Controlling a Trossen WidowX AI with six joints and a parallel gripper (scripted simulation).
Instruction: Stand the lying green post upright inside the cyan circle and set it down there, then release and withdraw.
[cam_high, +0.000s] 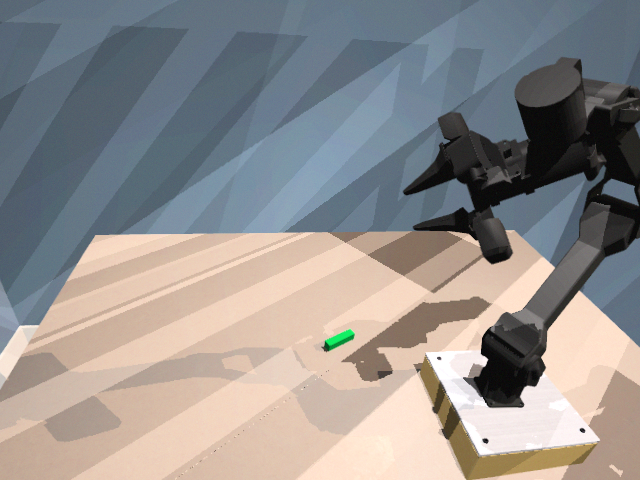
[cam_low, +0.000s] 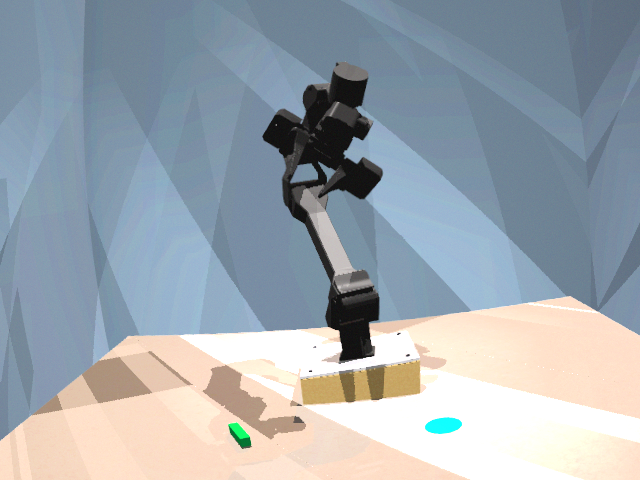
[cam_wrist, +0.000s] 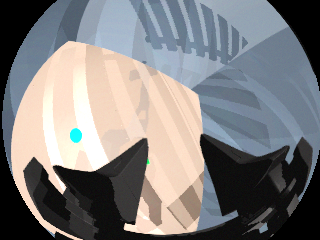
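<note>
Right now the green post is 370 mm below my gripper tip, 140 mm to the right of it and 40 mm ahead of it. From my gripper tip the other things lie so: cyan circle (380 mm below, 180 mm to the left, 30 mm ahead).
</note>
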